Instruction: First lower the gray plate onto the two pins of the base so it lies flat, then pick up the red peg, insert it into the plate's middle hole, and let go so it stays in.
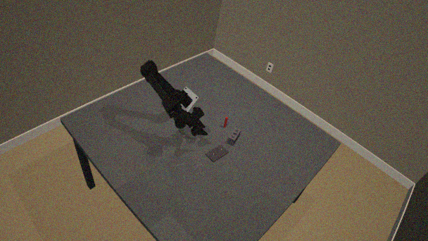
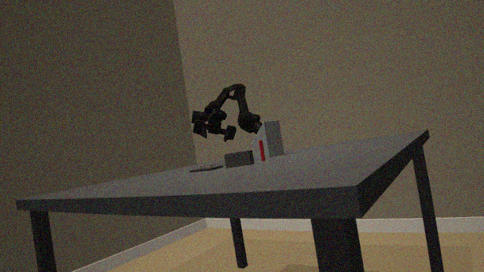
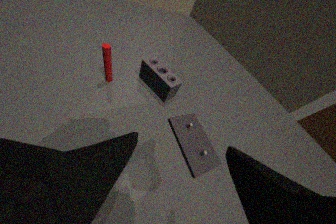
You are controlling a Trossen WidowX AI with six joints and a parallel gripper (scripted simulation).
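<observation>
Now: gripper tip 180 mm to the right of the gray plate, 80 mm above it and 70 mm short of it. The rest, counted from my gripper tip: red peg (200 mm to the left, 80 mm below, 40 mm behind); flat base (110 mm below, 100 mm ahead, 20 mm to the left).
</observation>
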